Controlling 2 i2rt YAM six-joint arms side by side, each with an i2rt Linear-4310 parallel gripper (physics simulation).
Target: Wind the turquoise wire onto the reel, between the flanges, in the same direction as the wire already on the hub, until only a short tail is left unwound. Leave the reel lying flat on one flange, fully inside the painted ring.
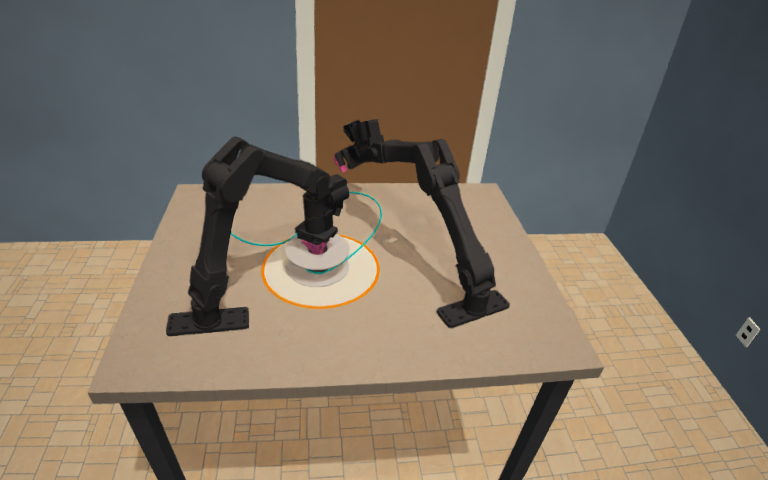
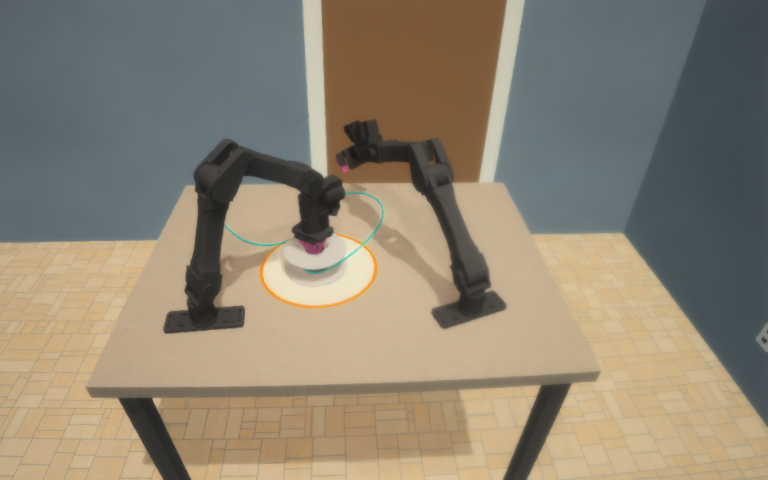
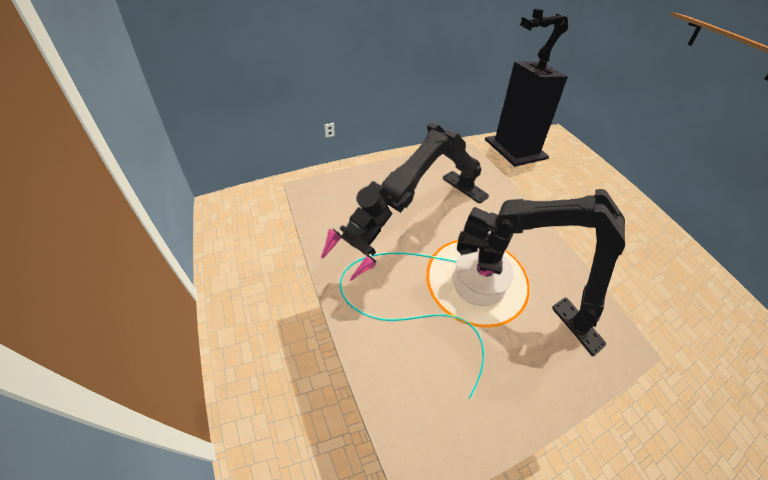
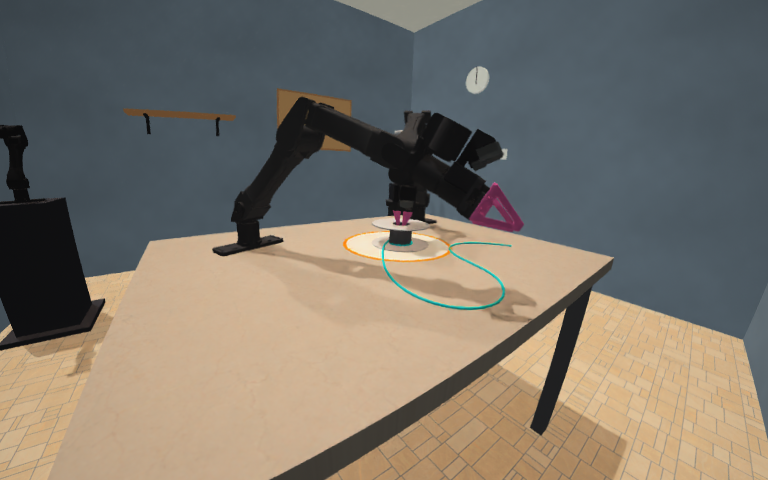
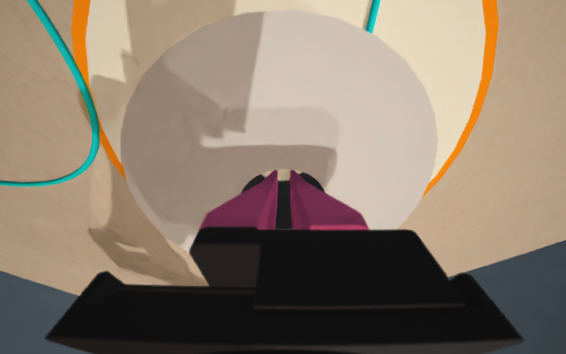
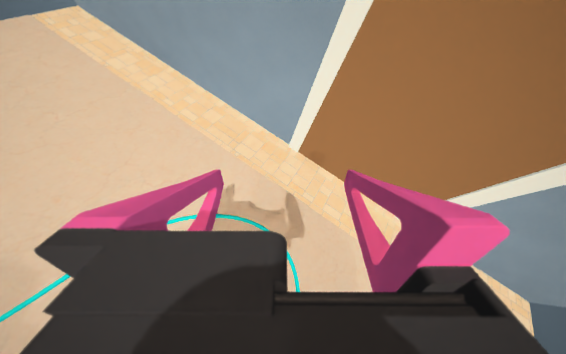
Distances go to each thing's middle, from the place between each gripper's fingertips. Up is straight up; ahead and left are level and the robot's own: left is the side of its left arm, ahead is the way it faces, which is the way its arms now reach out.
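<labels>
My left gripper is right at the reel (image 1: 336,251) now, and going by its middle, the reel is nearer to my left gripper than to my right gripper.
As for my right gripper, I can see that it's 11 cm above the reel, 42 cm past it and 11 cm to the right of it.
</labels>
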